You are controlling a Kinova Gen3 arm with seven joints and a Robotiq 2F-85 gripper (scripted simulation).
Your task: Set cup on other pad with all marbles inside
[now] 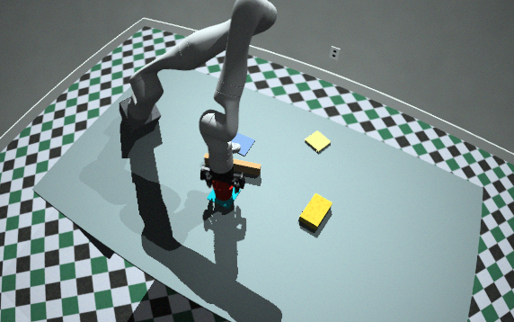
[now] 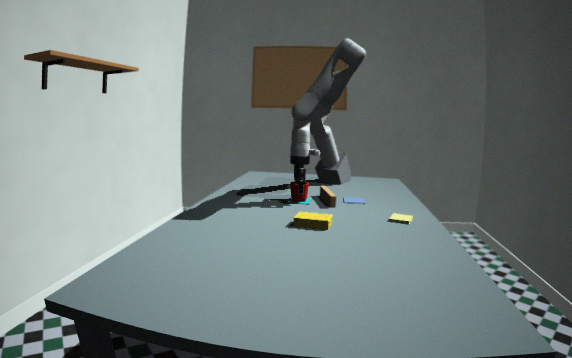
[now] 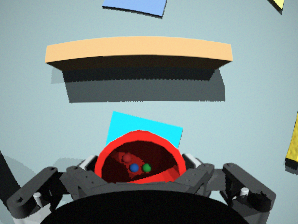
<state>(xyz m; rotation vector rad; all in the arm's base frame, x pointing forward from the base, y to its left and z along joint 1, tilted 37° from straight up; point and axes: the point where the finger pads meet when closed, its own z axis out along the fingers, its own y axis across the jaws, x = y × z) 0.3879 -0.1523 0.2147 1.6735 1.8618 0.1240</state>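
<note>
My hand is 20 mm above the red cup. From my hand the other things lie so: wooden rail (120 mm to the left, 30 mm below); then cyan pad (50 mm below); then blue marble (10 mm behind, 10 mm to the right, 30 mm below).
</note>
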